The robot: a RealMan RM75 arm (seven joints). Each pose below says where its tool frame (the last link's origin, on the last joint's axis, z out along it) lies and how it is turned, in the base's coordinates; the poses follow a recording.
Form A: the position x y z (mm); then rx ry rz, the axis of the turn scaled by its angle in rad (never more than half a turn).
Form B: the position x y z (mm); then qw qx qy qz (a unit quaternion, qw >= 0). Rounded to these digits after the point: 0 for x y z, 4 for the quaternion.
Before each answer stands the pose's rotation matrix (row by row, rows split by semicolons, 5 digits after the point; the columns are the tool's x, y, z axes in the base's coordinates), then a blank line. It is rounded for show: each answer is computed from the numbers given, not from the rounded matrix.
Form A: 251 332 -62 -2.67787 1.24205 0.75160
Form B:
0.54674 -0.73883 -0.39396; -0.69176 -0.66367 0.28461; -0.47173 0.11692 -0.87395

251 332 -62 0.0477 -0.8781 0.4073 0.2465
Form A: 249 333 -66 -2.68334 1.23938 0.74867
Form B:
0.54994 -0.73659 -0.39370; -0.69123 -0.66598 0.28049; -0.46880 0.11789 -0.87540

249 333 -66 0.0462 -0.8791 0.4060 0.2453
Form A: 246 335 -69 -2.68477 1.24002 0.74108
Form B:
0.55193 -0.73734 -0.38948; -0.69227 -0.66554 0.27896; -0.46490 0.11566 -0.87777

246 335 -69 0.0464 -0.8797 0.4063 0.2428
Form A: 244 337 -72 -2.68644 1.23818 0.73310
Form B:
0.55511 -0.73731 -0.38501; -0.69212 -0.66617 0.27783; -0.46132 0.11225 -0.88010

244 337 -72 0.0470 -0.8805 0.4058 0.2403
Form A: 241 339 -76 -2.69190 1.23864 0.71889
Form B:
0.55973 -0.73749 -0.37790; -0.69396 -0.66640 0.27263; -0.45289 0.10965 -0.88480

241 339 -76 0.0462 -0.8819 0.4058 0.2355
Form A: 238 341 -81 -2.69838 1.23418 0.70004
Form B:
0.56772 -0.73637 -0.36804; -0.69377 -0.66863 0.26762; -0.44315 0.10340 -0.89046

238 341 -81 0.0464 -0.8841 0.4044 0.2294
